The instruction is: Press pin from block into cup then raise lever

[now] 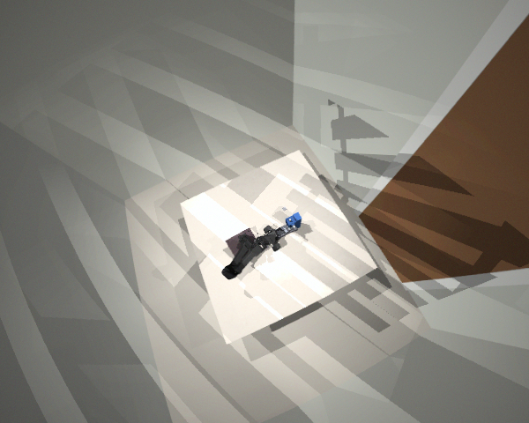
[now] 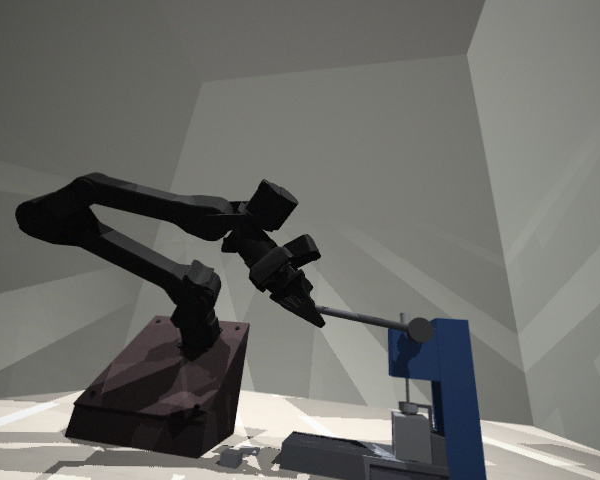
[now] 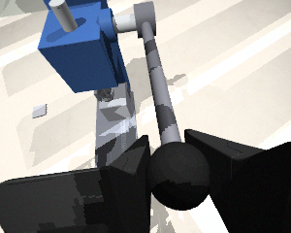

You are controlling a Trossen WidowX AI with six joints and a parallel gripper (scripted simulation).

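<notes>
Now: the press lever 50 mm ahead of my gripper tip, 10 mm to the left of it and 10 mm above it. Also, from my gripper tip: grey part (180 mm below, 110 mm behind, 20 mm to the left); then thin punch rod (120 mm ahead, 70 mm to the left, 50 mm below).
</notes>
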